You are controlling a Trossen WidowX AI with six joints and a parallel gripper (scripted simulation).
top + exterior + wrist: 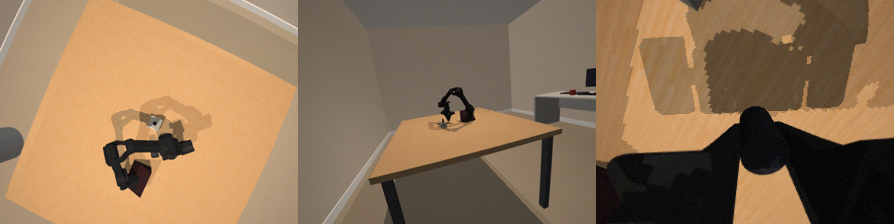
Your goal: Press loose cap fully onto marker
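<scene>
Now: the holder block 100 mm ahead of my gripper tip, 100 mm to the left of it and 10 mm below it. Round my gripper tip: dark cap (10 mm above).
</scene>
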